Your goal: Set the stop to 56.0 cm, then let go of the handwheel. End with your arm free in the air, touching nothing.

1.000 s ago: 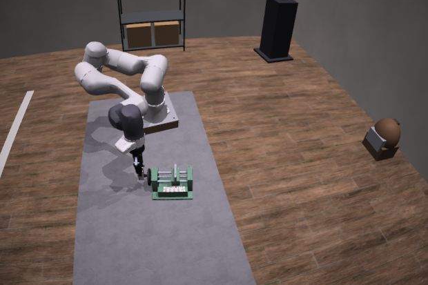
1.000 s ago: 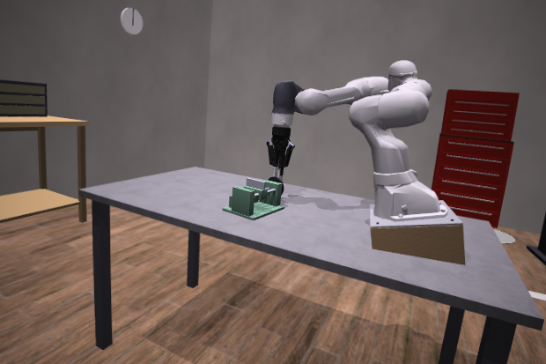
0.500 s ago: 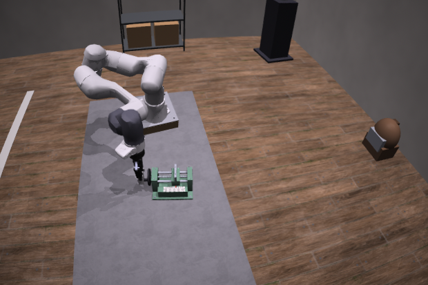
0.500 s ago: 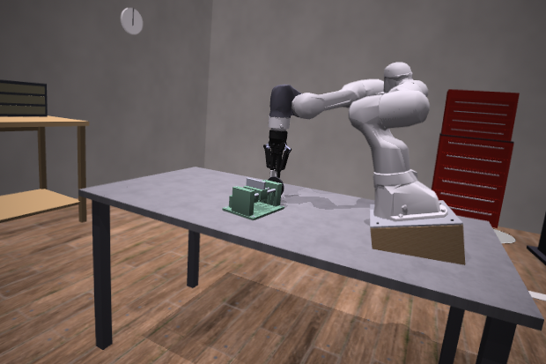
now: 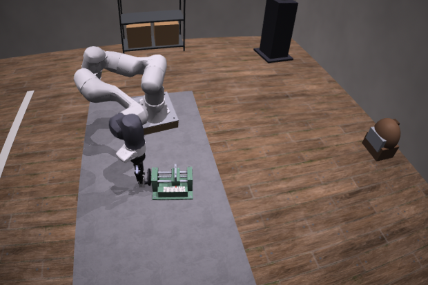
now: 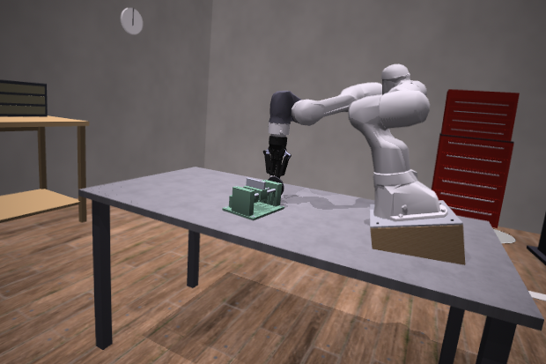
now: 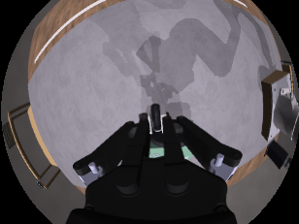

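The black handwheel lies 2 cm to the left of my hand and 1 cm below it. Round my hand: stop carriage: 4 cm ahead, 16 cm to the left, 1 cm above.
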